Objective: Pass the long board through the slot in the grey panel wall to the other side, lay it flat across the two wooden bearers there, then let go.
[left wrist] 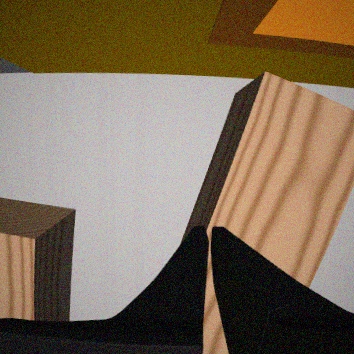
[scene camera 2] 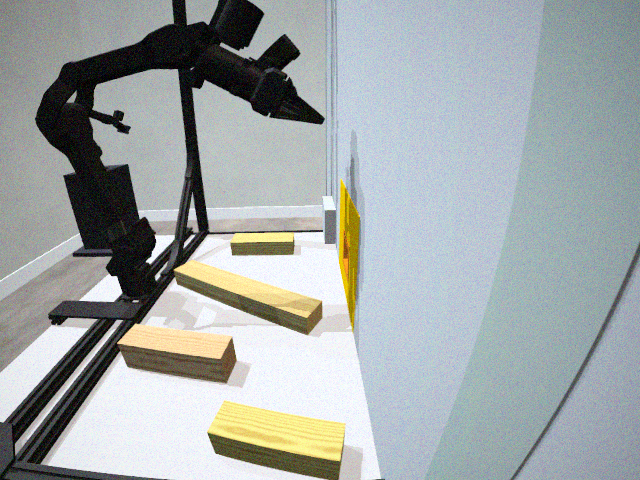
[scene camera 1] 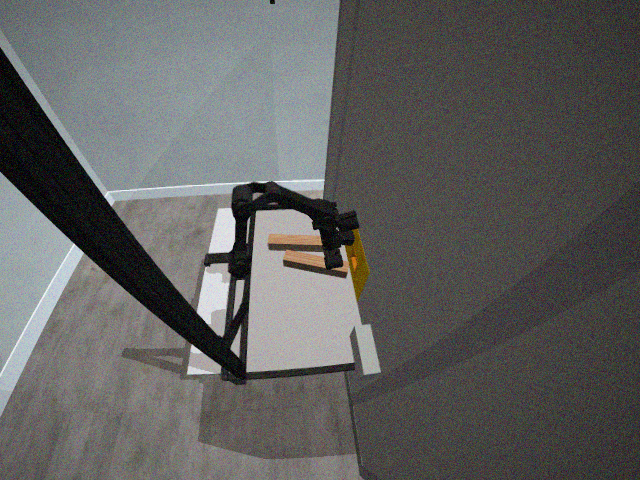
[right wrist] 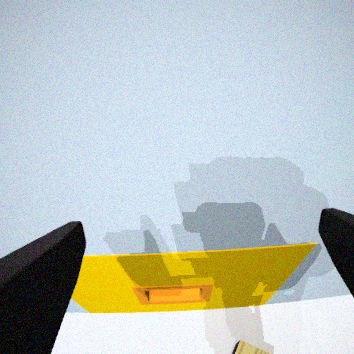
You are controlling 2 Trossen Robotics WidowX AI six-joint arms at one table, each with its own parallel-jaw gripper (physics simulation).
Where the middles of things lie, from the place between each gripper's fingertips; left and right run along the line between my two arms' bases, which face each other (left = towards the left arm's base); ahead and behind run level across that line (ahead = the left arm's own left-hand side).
Right now the grey block (scene camera 1: 366,362) is 340 mm behind my right hand, 290 mm below it and 80 mm to the left of it.
The grey block lies 36 cm behind my left hand and 9 cm to the right of it.
